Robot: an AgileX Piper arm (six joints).
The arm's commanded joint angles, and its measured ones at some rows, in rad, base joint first. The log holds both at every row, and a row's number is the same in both.
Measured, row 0: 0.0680 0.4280 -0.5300 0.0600 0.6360 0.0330
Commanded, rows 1 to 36: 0.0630 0.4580 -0.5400 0.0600 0.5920 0.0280; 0.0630 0.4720 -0.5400 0.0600 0.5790 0.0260; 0.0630 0.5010 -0.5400 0.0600 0.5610 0.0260; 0.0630 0.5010 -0.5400 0.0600 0.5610 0.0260; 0.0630 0.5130 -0.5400 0.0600 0.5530 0.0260; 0.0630 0.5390 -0.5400 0.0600 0.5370 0.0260; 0.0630 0.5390 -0.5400 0.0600 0.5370 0.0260; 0.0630 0.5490 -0.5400 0.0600 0.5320 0.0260; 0.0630 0.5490 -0.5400 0.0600 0.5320 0.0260; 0.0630 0.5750 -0.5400 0.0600 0.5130 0.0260; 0.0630 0.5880 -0.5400 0.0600 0.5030 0.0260; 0.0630 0.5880 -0.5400 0.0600 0.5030 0.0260; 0.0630 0.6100 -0.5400 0.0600 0.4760 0.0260; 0.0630 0.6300 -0.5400 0.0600 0.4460 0.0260; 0.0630 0.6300 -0.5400 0.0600 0.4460 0.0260; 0.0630 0.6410 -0.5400 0.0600 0.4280 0.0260; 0.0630 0.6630 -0.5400 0.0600 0.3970 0.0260; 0.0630 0.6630 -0.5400 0.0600 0.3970 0.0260; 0.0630 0.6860 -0.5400 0.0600 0.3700 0.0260; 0.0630 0.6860 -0.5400 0.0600 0.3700 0.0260; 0.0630 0.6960 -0.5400 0.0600 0.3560 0.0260; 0.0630 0.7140 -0.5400 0.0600 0.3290 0.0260; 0.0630 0.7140 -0.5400 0.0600 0.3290 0.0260; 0.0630 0.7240 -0.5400 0.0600 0.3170 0.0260; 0.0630 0.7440 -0.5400 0.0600 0.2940 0.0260; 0.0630 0.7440 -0.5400 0.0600 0.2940 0.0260; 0.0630 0.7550 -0.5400 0.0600 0.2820 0.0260; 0.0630 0.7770 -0.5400 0.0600 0.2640 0.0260; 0.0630 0.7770 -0.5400 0.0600 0.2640 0.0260; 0.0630 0.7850 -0.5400 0.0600 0.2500 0.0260; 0.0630 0.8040 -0.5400 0.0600 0.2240 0.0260; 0.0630 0.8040 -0.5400 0.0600 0.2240 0.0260; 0.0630 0.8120 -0.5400 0.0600 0.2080 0.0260; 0.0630 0.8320 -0.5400 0.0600 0.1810 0.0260; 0.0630 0.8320 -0.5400 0.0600 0.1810 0.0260; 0.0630 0.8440 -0.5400 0.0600 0.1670 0.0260
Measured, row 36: 0.0670 0.8340 -0.5300 0.0600 0.2020 0.0320
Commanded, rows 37 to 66: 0.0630 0.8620 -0.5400 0.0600 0.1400 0.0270; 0.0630 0.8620 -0.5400 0.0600 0.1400 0.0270; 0.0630 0.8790 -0.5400 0.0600 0.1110 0.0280; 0.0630 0.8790 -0.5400 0.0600 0.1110 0.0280; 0.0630 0.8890 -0.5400 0.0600 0.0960 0.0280; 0.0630 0.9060 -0.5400 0.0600 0.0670 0.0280; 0.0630 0.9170 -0.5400 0.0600 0.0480 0.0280; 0.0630 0.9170 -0.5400 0.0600 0.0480 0.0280; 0.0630 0.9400 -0.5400 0.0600 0.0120 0.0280; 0.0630 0.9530 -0.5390 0.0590 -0.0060 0.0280; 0.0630 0.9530 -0.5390 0.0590 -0.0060 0.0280; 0.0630 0.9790 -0.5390 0.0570 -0.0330 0.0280; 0.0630 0.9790 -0.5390 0.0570 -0.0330 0.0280; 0.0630 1.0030 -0.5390 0.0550 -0.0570 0.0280; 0.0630 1.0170 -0.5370 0.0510 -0.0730 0.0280; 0.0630 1.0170 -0.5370 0.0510 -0.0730 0.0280; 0.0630 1.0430 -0.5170 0.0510 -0.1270 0.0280; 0.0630 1.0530 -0.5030 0.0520 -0.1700 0.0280; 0.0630 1.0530 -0.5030 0.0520 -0.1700 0.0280; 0.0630 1.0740 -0.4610 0.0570 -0.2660 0.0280; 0.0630 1.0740 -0.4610 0.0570 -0.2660 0.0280; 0.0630 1.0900 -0.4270 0.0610 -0.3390 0.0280; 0.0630 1.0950 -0.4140 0.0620 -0.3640 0.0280; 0.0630 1.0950 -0.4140 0.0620 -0.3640 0.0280; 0.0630 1.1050 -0.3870 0.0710 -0.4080 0.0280; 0.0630 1.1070 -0.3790 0.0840 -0.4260 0.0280; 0.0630 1.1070 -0.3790 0.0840 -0.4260 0.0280; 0.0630 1.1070 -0.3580 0.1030 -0.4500 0.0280; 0.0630 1.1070 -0.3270 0.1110 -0.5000 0.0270; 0.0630 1.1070 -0.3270 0.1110 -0.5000 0.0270
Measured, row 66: 0.0670 1.1110 -0.3600 0.0920 -0.4250 0.0320
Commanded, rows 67 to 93: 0.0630 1.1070 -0.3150 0.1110 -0.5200 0.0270; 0.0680 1.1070 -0.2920 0.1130 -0.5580 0.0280; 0.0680 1.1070 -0.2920 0.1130 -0.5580 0.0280; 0.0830 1.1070 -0.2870 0.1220 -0.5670 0.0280; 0.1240 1.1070 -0.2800 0.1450 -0.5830 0.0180; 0.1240 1.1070 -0.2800 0.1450 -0.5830 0.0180; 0.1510 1.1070 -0.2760 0.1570 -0.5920 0.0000; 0.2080 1.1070 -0.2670 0.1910 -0.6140 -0.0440; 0.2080 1.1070 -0.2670 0.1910 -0.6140 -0.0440; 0.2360 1.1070 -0.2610 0.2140 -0.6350 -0.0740; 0.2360 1.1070 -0.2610 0.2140 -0.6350 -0.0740; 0.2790 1.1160 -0.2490 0.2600 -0.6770 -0.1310; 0.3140 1.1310 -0.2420 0.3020 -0.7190 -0.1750; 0.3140 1.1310 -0.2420 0.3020 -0.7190 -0.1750; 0.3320 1.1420 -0.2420 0.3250 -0.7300 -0.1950; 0.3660 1.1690 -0.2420 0.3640 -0.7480 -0.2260; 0.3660 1.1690 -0.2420 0.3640 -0.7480 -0.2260; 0.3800 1.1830 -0.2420 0.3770 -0.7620 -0.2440; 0.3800 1.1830 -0.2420 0.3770 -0.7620 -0.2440; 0.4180 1.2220 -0.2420 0.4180 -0.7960 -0.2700; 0.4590 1.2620 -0.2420 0.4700 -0.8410 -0.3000; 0.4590 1.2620 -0.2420 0.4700 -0.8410 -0.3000; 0.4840 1.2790 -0.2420 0.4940 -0.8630 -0.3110; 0.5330 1.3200 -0.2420 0.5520 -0.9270 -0.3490; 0.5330 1.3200 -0.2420 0.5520 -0.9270 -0.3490; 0.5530 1.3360 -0.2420 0.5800 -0.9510 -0.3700; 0.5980 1.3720 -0.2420 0.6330 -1.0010 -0.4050
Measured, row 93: 0.5470 1.3390 -0.2440 0.5610 -0.9200 -0.3440
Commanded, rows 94 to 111: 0.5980 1.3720 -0.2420 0.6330 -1.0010 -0.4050; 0.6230 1.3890 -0.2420 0.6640 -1.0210 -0.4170; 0.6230 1.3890 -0.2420 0.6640 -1.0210 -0.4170; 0.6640 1.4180 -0.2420 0.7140 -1.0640 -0.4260; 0.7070 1.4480 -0.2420 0.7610 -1.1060 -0.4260; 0.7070 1.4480 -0.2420 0.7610 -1.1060 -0.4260; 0.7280 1.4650 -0.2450 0.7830 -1.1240 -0.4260; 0.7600 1.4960 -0.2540 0.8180 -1.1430 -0.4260; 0.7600 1.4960 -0.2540 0.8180 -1.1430 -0.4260; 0.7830 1.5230 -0.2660 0.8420 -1.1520 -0.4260; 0.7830 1.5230 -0.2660 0.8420 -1.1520 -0.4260; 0.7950 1.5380 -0.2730 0.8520 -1.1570 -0.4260; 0.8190 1.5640 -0.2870 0.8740 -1.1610 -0.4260; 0.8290 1.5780 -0.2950 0.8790 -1.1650 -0.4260; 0.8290 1.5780 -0.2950 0.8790 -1.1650 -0.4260; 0.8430 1.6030 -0.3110 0.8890 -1.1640 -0.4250; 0.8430 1.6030 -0.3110 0.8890 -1.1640 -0.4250; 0.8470 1.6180 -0.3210 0.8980 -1.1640 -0.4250
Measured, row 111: 0.8290 1.5910 -0.2950 0.8760 -1.1470 -0.4180
